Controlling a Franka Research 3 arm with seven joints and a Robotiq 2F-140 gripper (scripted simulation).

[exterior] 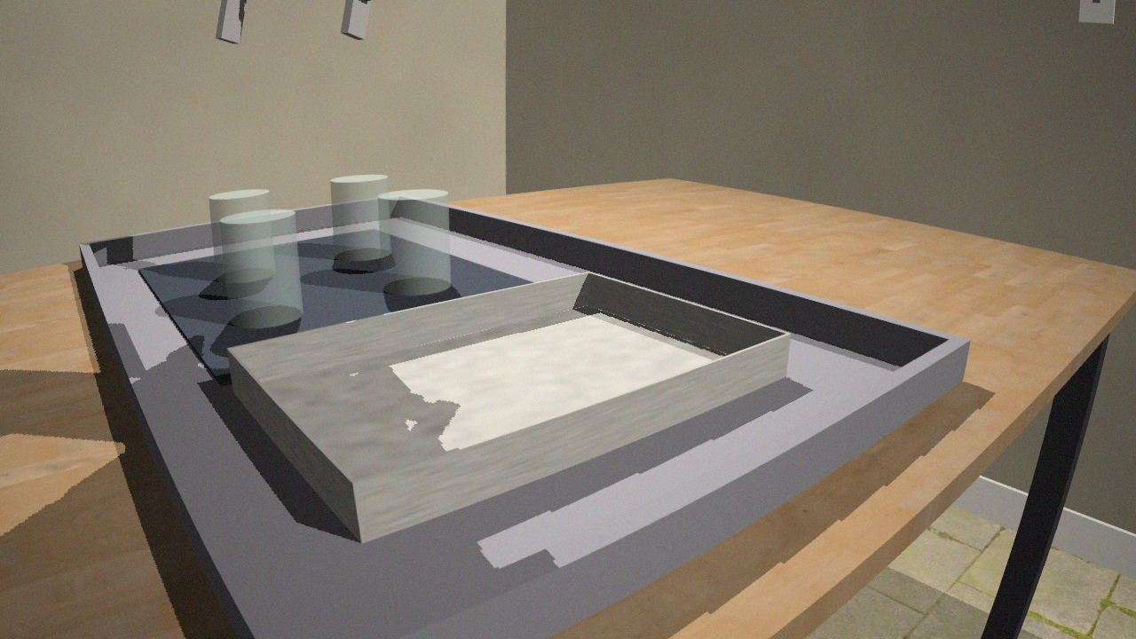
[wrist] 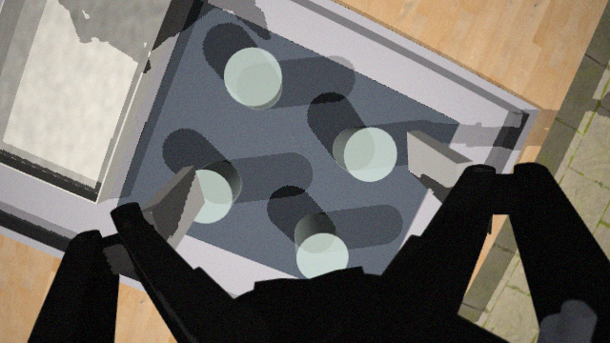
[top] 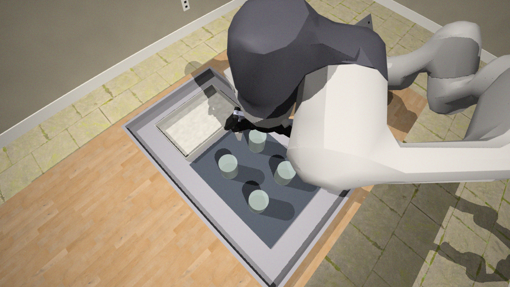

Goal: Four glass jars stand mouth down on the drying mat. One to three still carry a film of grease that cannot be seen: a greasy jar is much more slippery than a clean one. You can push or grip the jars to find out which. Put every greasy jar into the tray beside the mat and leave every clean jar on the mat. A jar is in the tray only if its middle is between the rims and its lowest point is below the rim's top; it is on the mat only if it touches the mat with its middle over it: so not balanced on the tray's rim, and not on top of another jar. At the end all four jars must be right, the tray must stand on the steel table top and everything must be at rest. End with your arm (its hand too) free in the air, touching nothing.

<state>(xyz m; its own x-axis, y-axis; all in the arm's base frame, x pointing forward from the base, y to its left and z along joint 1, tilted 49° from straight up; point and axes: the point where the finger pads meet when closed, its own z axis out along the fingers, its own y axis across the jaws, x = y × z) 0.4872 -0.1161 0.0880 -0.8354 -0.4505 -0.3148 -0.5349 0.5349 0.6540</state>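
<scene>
Now: hand 240 mm above the steel table top, 100 mm to the left of it and 40 mm short of it. From my hand the other things lie so: dark drying mat (240 mm below, 20 mm ahead, 10 mm to the left); tray (310 mm to the right, 240 mm below, 20 mm ahead).
</scene>
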